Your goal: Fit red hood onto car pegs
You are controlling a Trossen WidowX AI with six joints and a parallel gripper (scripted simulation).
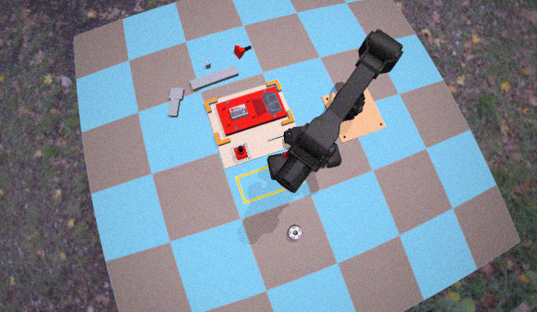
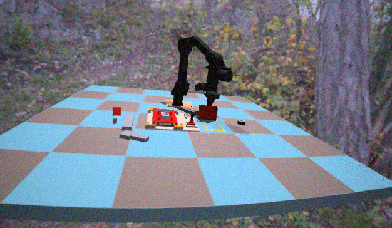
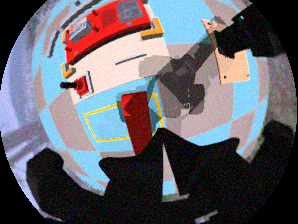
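Right now my gripper tip is 20 mm short of the red hood and 20 mm above it. Round my gripper tip: beige jig: 120 mm ahead, 190 mm to the right, 40 mm below; then grey engine block: 150 mm ahead, 200 mm to the right, 30 mm below.
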